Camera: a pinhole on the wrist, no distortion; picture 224 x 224 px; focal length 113.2 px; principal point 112.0 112.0 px. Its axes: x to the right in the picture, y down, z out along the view. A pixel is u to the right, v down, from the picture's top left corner.
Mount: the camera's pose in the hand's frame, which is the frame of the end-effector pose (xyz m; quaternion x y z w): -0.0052 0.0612 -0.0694 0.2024 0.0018 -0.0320 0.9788
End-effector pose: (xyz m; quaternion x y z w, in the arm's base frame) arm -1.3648 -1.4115 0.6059 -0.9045 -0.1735 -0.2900 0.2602
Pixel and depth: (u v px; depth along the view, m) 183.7 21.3 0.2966
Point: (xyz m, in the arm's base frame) -1.3248 -1.0945 0.7391
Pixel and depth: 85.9 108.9 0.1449
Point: -1.3676 -1.3841 0.5368
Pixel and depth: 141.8 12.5 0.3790
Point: -1.4341 -0.9953 0.6960
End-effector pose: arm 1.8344 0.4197 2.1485 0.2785 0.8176 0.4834 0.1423
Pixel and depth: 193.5 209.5 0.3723
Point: 1.8688 0.9382 2.1303
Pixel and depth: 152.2 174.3 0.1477
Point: 1.8659 0.5471 2.1666
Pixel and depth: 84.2 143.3 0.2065
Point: 1.9611 0.5029 2.1061
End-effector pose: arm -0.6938 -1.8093 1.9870 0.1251 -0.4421 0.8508 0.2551
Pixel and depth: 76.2 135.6 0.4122
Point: -0.5777 -2.1269 2.1384
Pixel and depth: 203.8 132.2 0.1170
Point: -0.7849 -1.8302 2.0328
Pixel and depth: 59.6 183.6 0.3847
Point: -0.6329 -2.2456 2.0351
